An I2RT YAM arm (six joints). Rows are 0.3 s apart.
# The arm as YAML. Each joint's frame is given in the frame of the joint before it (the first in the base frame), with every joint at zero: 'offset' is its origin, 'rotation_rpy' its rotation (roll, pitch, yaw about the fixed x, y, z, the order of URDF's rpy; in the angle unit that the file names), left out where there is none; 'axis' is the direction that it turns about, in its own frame. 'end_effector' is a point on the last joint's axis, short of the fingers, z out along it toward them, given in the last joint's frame.
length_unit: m
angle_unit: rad
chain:
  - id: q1
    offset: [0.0, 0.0, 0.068]
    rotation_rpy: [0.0, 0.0, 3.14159]
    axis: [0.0, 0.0, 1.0]
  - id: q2
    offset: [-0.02, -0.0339, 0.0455]
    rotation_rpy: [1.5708, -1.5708, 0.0]
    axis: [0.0, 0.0, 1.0]
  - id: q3
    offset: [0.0, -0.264, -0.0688]
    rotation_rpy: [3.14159, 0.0, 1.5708]
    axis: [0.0, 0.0, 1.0]
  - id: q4
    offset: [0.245, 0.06, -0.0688]
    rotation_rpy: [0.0, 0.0, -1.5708]
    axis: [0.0, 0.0, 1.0]
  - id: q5
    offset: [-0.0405, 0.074, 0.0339]
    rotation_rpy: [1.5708, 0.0, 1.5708]
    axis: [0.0, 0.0, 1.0]
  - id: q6
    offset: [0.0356, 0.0, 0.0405]
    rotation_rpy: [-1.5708, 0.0, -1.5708]
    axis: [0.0, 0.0, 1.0]
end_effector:
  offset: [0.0, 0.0, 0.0]
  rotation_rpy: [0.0, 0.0, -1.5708]
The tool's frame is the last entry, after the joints.
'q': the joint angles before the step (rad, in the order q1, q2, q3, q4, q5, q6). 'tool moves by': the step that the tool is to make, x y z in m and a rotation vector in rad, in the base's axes. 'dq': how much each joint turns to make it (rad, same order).
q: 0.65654 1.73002 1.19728 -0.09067 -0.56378 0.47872
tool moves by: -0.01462 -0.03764 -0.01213 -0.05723 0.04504 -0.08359
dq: -0.05624 -0.10737 -0.14486 -0.03193 0.03377 0.00125
